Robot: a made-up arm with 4 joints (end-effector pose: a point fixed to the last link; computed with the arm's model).
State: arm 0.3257 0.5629 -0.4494 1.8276
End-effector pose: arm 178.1 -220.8 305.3 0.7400 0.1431 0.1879 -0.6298
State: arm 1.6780 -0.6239 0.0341 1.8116
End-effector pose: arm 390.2 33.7 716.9 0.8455 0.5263 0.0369 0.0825
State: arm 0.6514 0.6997 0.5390 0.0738
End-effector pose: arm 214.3 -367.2 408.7 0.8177 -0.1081 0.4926 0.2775
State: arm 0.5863 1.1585 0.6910 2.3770
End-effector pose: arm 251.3 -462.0 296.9 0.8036 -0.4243 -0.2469 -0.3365
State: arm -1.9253 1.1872 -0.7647 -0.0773
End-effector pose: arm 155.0 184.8 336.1 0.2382 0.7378 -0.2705 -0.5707
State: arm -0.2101 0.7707 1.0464 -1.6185
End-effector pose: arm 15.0 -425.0 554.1 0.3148 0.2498 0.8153 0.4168
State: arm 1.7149 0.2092 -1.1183 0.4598
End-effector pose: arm 165.5 -50.2 525.6 0.4663 0.4067 0.6400 0.4556
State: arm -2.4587 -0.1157 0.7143 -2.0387
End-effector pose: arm -56.3 291.3 679.7 0.7884 0.5670 0.1685 -0.1687
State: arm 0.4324 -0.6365 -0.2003 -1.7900
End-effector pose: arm 246.8 -333.5 639.4 0.2867 -0.0849 0.0637 0.9521
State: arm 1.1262 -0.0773 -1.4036 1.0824
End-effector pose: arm 171.8 -8.5 656.5 0.5567 0.6227 0.5384 0.1118
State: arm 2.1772 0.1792 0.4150 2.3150
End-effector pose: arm 407.3 181.2 488.1 0.9361 0.2431 -0.2079 0.1466
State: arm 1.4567 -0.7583 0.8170 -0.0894
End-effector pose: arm 446.3 -214.8 731.7 0.7275 0.0235 -0.1504 0.6690
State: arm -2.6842 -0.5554 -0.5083 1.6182
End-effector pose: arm 7.4 15.9 698.8 0.2773 0.0483 0.5958 0.7522
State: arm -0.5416 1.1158 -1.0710 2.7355
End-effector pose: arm -73.0 -27.7 205.3 0.1178 0.1005 -0.3623 0.9191
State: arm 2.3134 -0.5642 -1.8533 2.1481
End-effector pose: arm 115.7 -67.5 855.4 0.4659 0.0083 0.8619 0.2000
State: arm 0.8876 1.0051 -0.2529 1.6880
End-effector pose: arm 183.6 -316.3 233.9 0.8925 -0.1436 0.2527 -0.3450
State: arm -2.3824 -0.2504 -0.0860 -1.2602
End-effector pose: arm -5.4 166.3 554.7 0.8983 0.2207 -0.0965 -0.3674
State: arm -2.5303 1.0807 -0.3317 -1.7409
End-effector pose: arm 220.2 302.0 330.5 0.6687 0.5449 -0.4976 -0.0907
